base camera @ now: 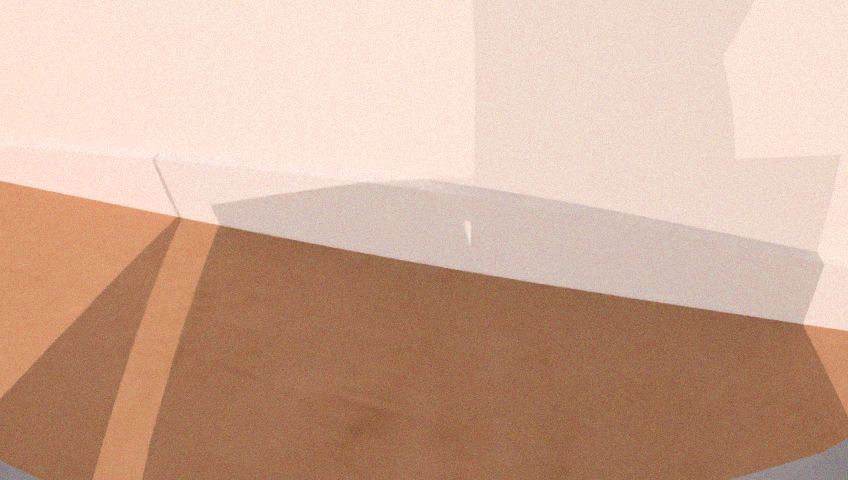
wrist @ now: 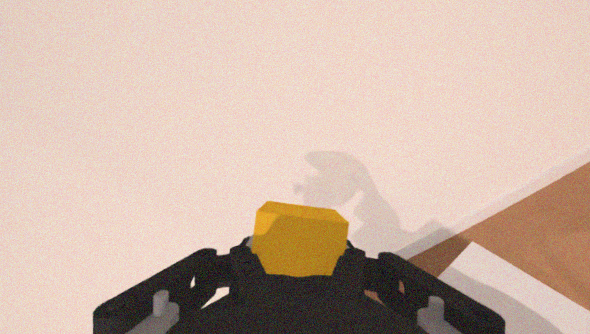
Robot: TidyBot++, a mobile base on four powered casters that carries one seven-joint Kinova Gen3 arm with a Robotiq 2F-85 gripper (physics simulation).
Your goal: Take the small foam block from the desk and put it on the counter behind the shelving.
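Frame: origin at the arm's base, x ahead, y left, z up, level; metres.
Seen in the pictures: gripper, fingertip midpoint: (wrist: 296, 243).
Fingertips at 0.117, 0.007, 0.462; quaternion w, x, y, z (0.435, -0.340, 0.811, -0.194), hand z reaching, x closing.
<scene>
A point is followed by its place in that frame, as x, y, z.
The small foam block (wrist: 301, 242) @[0.090, -0.004, 0.490] is yellow and sits between the fingertips in the wrist view, at the lower middle. My gripper (wrist: 296, 243) @[0.117, 0.007, 0.462] is shut on it, with a black finger at each side of the block. The block is held up in front of a pale wall. The desk, the counter and the shelving do not show in a form I can make out in either view.
A pale wall (base camera: 238, 77) @[0.472, 0.153, -0.216] (wrist: 200, 100) @[0.427, 0.003, 0.586] with a low baseboard stands across the base camera view, above a brown floor (base camera: 416, 356) @[0.317, 0.015, -0.396] (wrist: 540, 225) @[0.126, -0.581, -0.396]. Broad shadows lie on both. A white flat surface (wrist: 505, 272) shows at the lower right of the wrist view.
</scene>
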